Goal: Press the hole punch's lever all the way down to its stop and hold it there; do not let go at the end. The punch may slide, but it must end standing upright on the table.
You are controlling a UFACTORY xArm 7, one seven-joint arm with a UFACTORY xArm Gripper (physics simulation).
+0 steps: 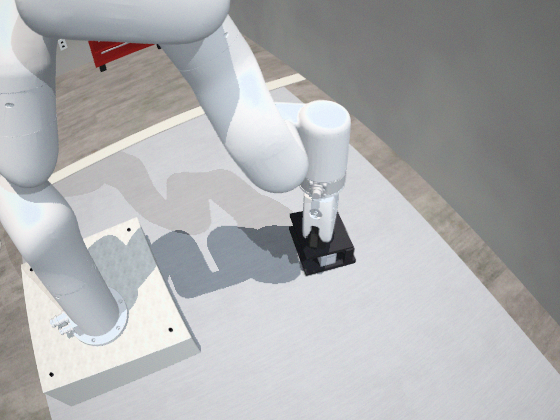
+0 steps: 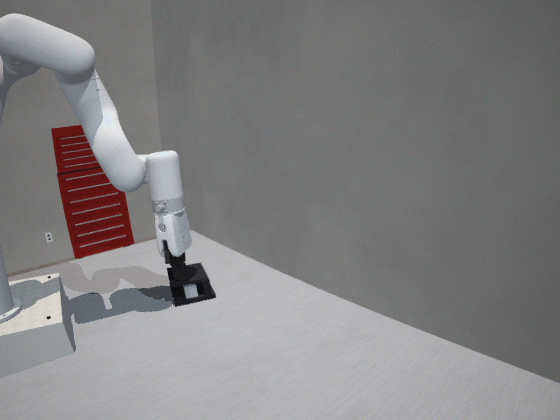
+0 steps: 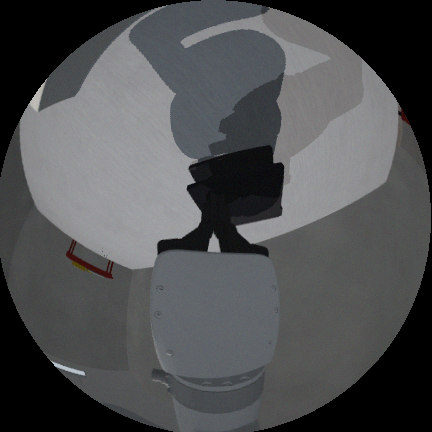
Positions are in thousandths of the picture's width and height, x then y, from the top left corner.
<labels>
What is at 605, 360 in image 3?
A black hole punch.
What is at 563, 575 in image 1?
My gripper.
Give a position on a black hole punch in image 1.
560, 635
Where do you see a black hole punch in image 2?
331, 701
</labels>
